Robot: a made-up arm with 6 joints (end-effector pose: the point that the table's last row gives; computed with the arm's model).
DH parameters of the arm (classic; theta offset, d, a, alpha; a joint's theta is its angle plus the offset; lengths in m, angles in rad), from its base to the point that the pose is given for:
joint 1: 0 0.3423 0 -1.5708
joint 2: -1.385 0 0.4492 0
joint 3: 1.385 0 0.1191 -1.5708
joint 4: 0 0.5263 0 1.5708
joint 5: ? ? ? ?
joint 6: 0 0.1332 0 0
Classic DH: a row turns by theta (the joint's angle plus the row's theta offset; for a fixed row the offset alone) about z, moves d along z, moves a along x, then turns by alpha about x.
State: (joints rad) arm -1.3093 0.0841 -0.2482 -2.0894 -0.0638 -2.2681
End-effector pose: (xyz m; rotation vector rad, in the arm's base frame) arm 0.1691 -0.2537 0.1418 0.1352 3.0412 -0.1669
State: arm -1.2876 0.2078 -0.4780 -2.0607 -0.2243 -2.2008
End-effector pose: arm 0.2220 -0.3483 0.1625 0.2039 2.8901 -0.1201
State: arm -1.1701 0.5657 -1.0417 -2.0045 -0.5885 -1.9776
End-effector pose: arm 0.3753 -0.5121 0.1793 0.2585 2.5718 0.1252
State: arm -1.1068 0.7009 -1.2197 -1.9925 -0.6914 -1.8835
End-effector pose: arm 0.4354 -0.5332 0.1633 0.2571 2.5005 0.2532
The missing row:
joint 5: 0 0 0.1043 -1.5708
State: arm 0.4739 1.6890 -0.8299 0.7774 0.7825 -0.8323
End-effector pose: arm -0.0319 -0.0006 -0.3250 -2.1531 -0.2431 1.9698
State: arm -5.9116 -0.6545 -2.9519 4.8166 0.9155 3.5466
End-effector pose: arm -0.5577 -0.2622 1.3086 0.8983 0.3328 -0.4263
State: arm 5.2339 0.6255 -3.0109 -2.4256 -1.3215 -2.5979
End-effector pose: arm 0.4062 -0.5029 0.9864 -1.7664 1.4168 -1.5153
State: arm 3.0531 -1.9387 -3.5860 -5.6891 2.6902 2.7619
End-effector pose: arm 0.7471 -0.1517 -0.0624 -0.2976 -0.4590 2.1314
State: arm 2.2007 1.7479 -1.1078 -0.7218 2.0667 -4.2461
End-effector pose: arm 0.0397 0.1326 -0.2584 0.4058 0.6397 1.5238
